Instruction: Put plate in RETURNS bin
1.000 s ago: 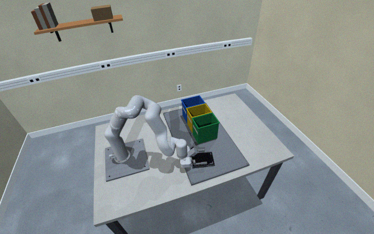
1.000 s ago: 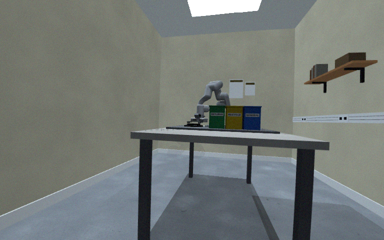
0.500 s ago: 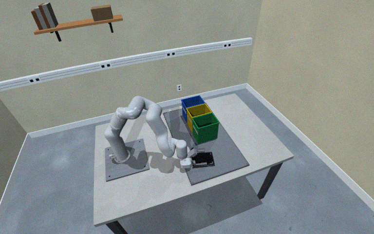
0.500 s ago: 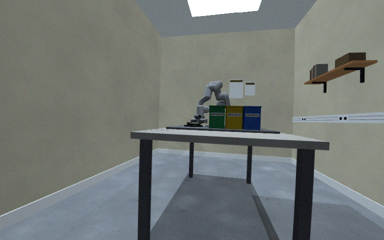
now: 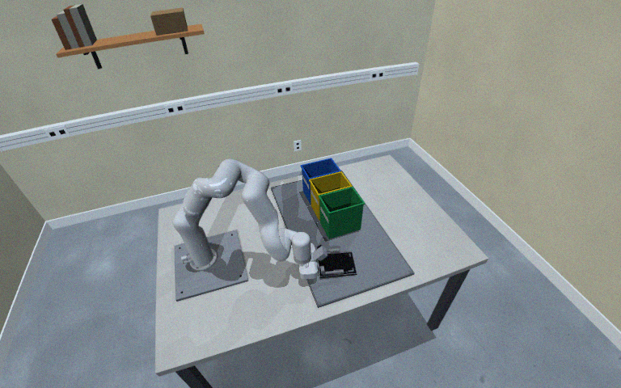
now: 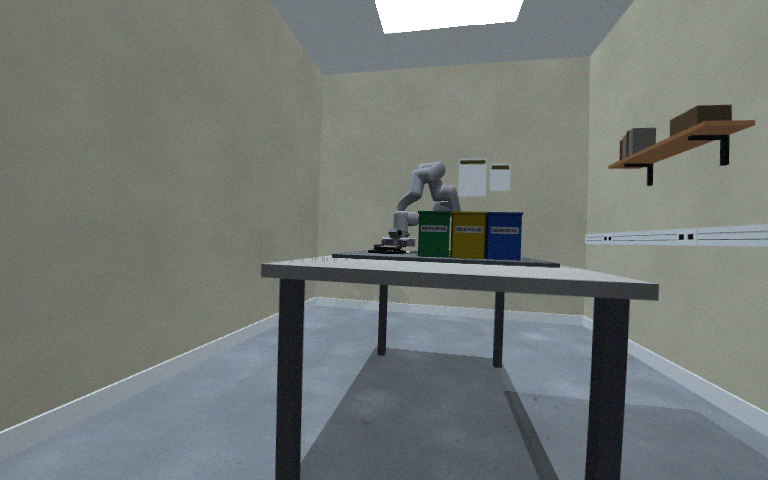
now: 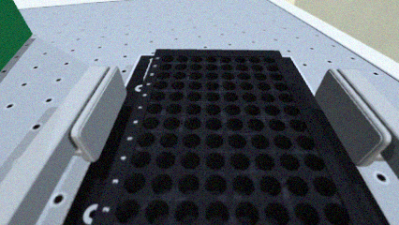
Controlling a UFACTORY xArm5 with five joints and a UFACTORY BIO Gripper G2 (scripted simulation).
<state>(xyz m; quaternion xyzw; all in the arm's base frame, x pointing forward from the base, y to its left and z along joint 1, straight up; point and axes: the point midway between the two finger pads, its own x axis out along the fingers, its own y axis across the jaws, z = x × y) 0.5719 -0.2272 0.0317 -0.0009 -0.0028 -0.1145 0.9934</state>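
Right now my hand is 10 mm above the black 96-well plate. The rest, counted from my hand: plate nest N1 (20 mm below); green RETURNS bin (220 mm to the left, 100 mm ahead, 60 mm above); yellow RECYCLE bin (350 mm to the left, 100 mm ahead, 60 mm above).
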